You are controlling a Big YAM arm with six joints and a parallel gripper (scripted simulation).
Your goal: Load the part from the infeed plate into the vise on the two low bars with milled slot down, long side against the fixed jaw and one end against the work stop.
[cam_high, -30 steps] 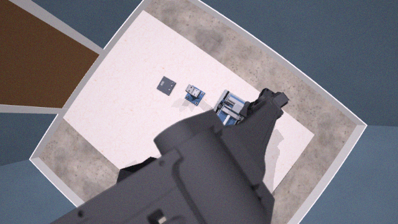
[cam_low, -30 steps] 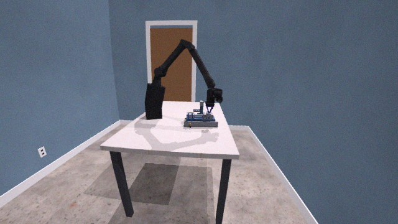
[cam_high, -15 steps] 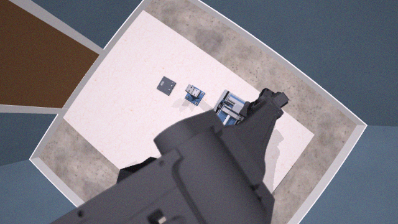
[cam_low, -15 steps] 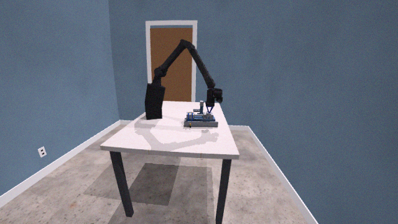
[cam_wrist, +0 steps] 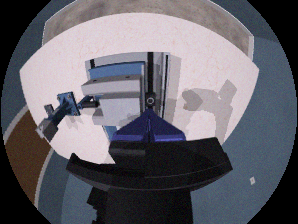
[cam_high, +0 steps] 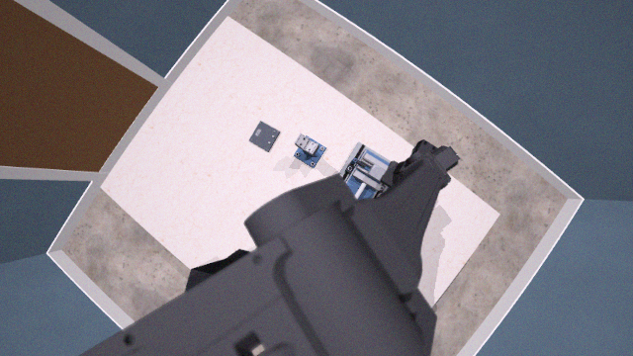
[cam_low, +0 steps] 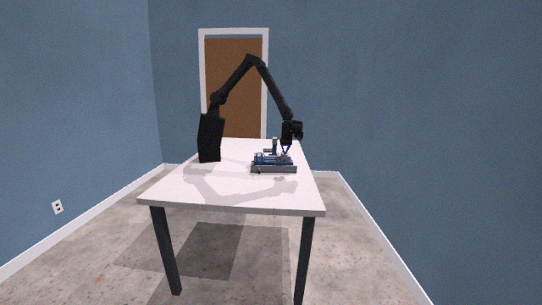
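The part lies 4 cm to the left of my hand and 4 cm below it. The rest, counted from my hand: dark square plate: 4 cm behind, 48 cm to the left, 12 cm below.
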